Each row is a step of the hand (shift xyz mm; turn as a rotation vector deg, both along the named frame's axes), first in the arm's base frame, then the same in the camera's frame.
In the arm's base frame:
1: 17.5 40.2 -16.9 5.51 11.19 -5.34
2: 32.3 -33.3 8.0 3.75 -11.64 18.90
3: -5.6 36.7 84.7 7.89 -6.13 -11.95
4: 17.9 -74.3 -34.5 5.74 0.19 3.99
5: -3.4 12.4 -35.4 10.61 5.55 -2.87
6: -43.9 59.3 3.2 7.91 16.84 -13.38
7: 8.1 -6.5 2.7 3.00 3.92 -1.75
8: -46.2 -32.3 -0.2 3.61 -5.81 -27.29
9: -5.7 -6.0 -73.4 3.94 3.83 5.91
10: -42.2 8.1 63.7 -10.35 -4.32 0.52
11: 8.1 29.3 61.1 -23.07 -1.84 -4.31
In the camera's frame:
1: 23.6 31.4 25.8 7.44 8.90 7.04
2: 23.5 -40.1 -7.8 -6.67 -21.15 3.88
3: -49.4 -25.3 73.9 13.02 0.23 -8.54
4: 33.7 -36.3 -67.6 2.79 -4.52 4.54
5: 15.6 31.8 -12.8 10.51 1.57 6.23
6: -39.3 55.3 29.1 13.67 16.86 7.35
7: 5.5 -9.2 -0.2 3.45 2.64 2.93
8: -39.0 -4.5 -40.4 17.43 11.60 -18.79
9: 33.7 43.6 -49.1 0.23 -2.54 7.66
10: -69.4 -18.0 27.6 -9.06 0.64 -6.60
11: -25.3 -20.9 59.8 -17.36 10.16 -12.23

